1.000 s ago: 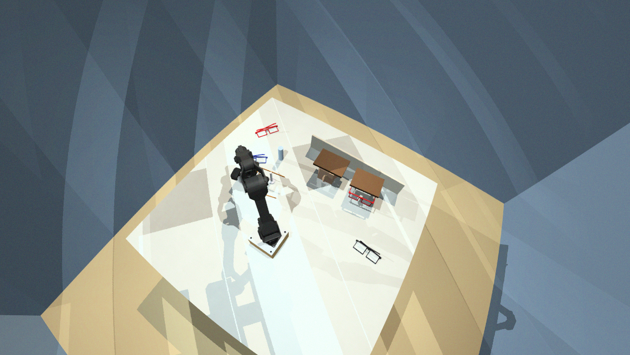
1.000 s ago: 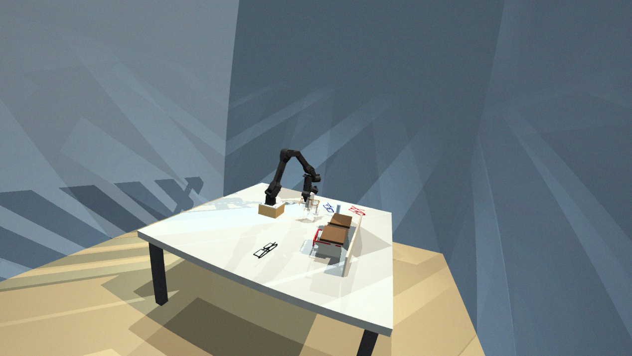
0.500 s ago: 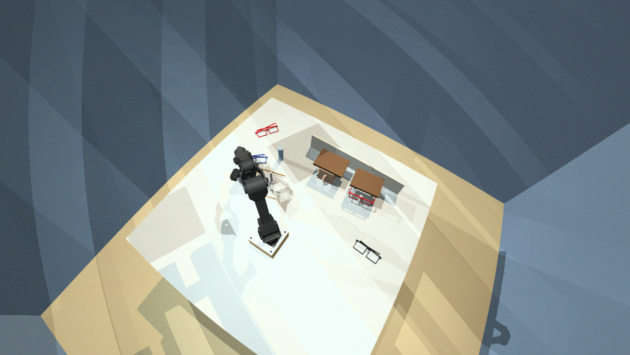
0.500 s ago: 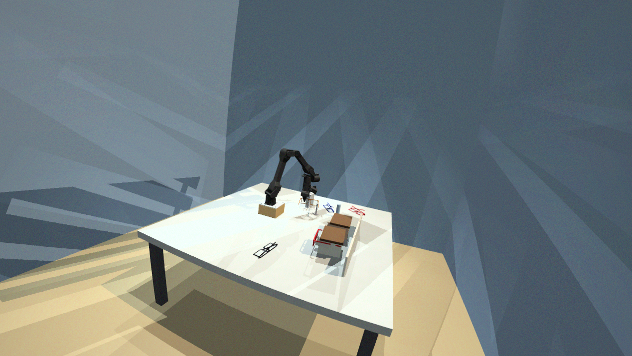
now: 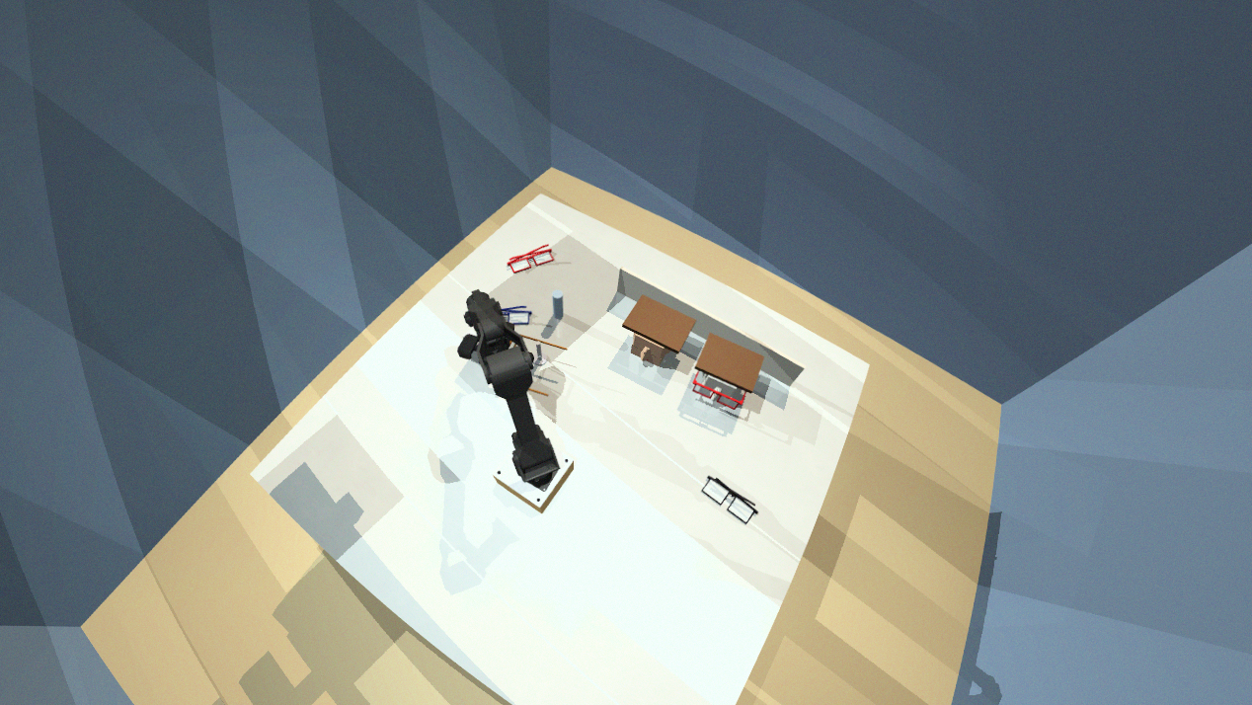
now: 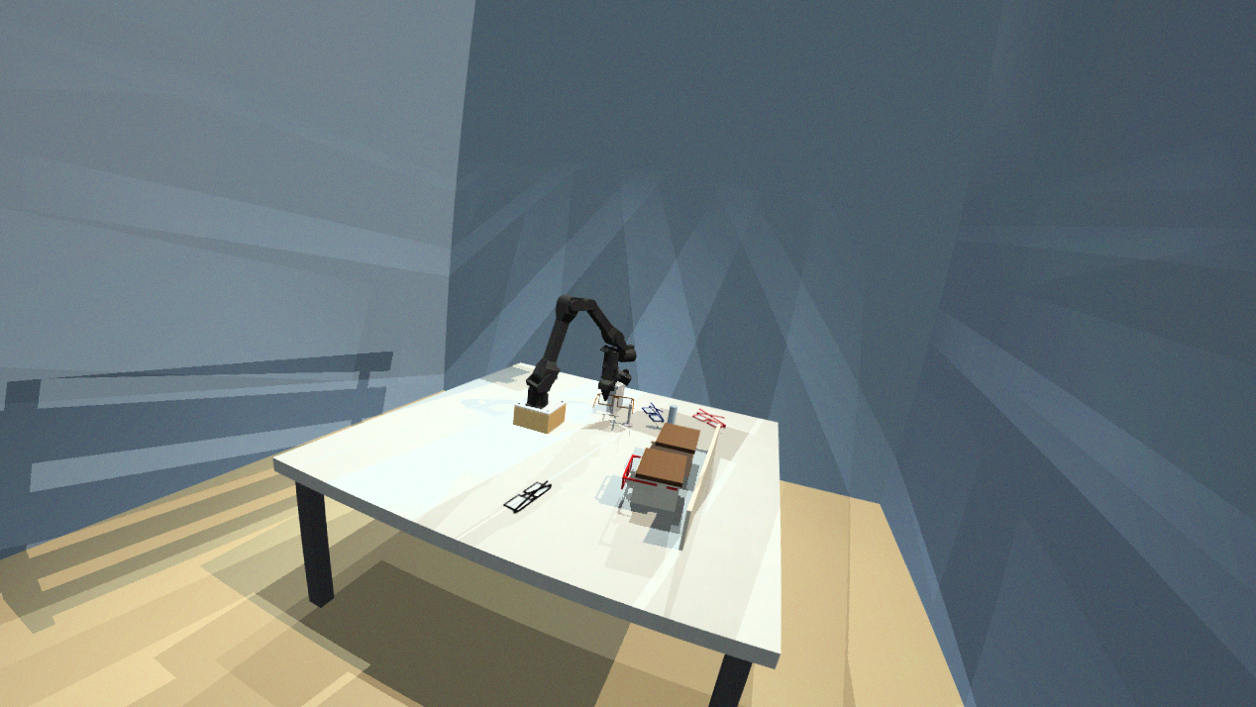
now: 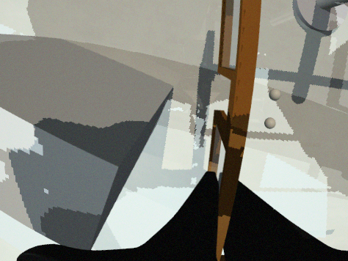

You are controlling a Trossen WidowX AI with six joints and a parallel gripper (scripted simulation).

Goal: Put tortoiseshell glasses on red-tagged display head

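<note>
My gripper tip is now 80 mm to the right of the grey block and 20 mm short of it. Round my gripper tip: pale blue cylinder (270 mm ahead, 10 mm to the right, 10 mm below); low board (420 mm to the right, 420 mm ahead).
</note>
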